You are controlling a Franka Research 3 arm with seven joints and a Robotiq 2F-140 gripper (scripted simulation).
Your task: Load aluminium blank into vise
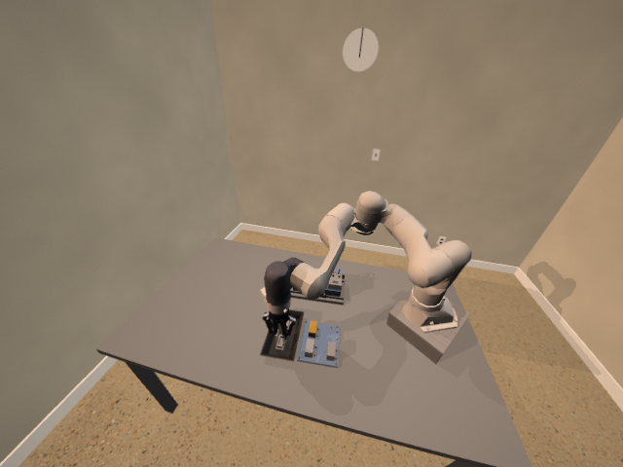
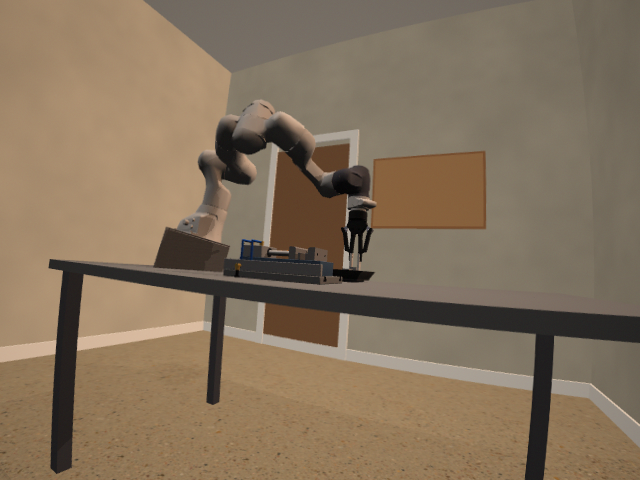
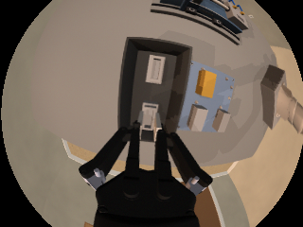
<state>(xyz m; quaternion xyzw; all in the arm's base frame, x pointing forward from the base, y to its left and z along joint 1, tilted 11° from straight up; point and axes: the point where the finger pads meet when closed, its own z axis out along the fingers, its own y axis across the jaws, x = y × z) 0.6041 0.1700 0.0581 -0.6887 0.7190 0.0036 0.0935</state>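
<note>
My gripper is now 130 mm past the brass blank, 90 mm to the left of it and 50 mm above it. Round my hand: vise (370 mm to the right, 120 mm behind, 40 mm below).
</note>
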